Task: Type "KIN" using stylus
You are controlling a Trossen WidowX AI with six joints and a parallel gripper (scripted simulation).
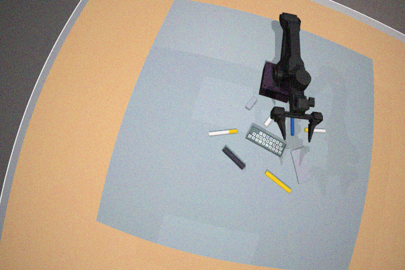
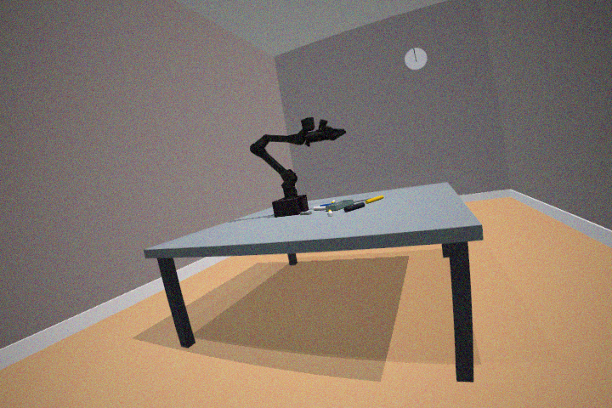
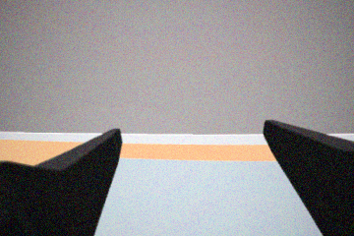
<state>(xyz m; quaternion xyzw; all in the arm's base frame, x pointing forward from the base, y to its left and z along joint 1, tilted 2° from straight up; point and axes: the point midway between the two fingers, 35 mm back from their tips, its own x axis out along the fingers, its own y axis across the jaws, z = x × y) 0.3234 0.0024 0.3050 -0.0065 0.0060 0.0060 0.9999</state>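
My gripper tip is 21 cm past the blue stylus, 10 cm to the right of it and 38 cm above it. Round my gripper tip: dark rod: 17 cm to the right, 38 cm below; yellow rod: 9 cm ahead, 4 cm to the left, 38 cm below; pale flat pad: 1 cm ahead, 15 cm to the left, 39 cm below.
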